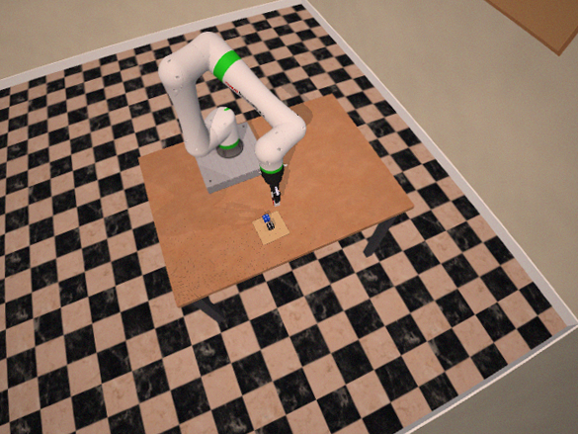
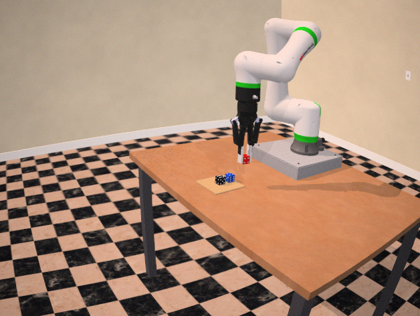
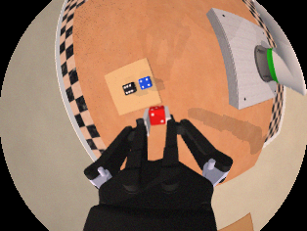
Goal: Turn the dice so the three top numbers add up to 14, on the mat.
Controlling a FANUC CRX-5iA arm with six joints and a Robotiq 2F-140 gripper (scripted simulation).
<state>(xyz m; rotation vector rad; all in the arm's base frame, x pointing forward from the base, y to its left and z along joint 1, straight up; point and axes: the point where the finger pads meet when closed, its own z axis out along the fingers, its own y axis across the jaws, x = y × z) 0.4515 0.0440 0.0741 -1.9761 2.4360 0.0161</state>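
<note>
Right now the blue die is 10 mm ahead of my hand, 60 mm to the right of it and 120 mm below it. The rest, counted from my hand: tan mat 60 mm ahead, 70 mm to the right, 130 mm below; black die 60 mm ahead, 70 mm to the right, 120 mm below; red die 20 mm below.
</note>
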